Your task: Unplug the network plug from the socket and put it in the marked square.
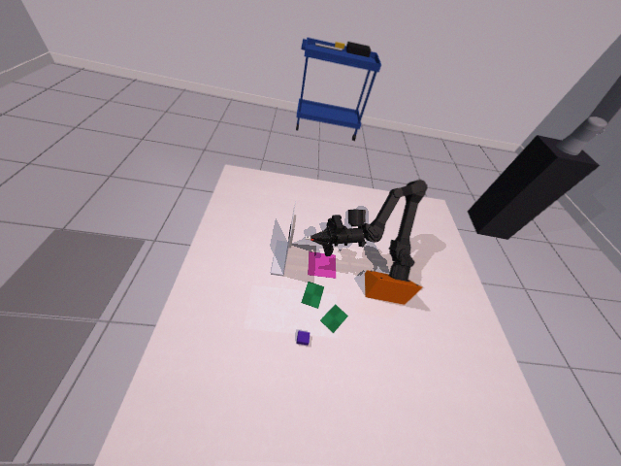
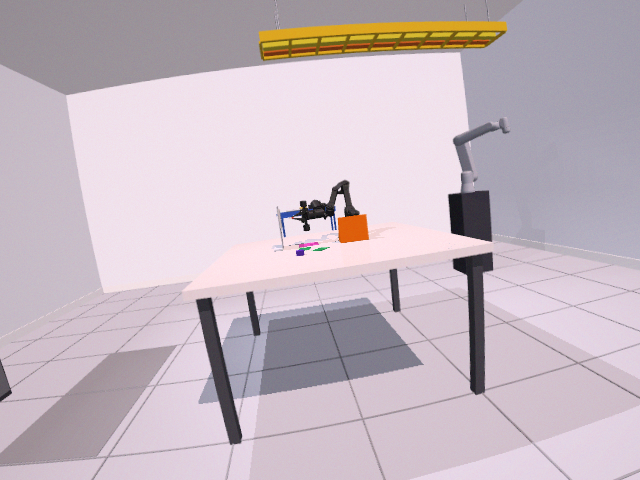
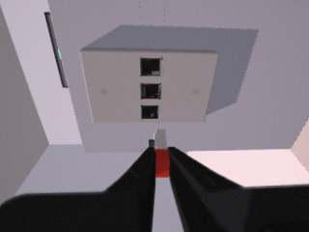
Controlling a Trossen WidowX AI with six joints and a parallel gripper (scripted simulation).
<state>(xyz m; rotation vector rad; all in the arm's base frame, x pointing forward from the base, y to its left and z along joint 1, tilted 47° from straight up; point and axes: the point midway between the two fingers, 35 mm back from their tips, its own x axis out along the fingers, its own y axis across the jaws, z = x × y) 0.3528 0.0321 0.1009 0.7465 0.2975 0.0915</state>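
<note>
Now: the magenta marked square 180 mm below my gripper tip, 80 mm behind it and 10 mm to the right of it. Also, from my gripper tip: network plug 10 mm ahead; then upright grey panel 80 mm ahead, 60 mm below, 10 mm to the right.
</note>
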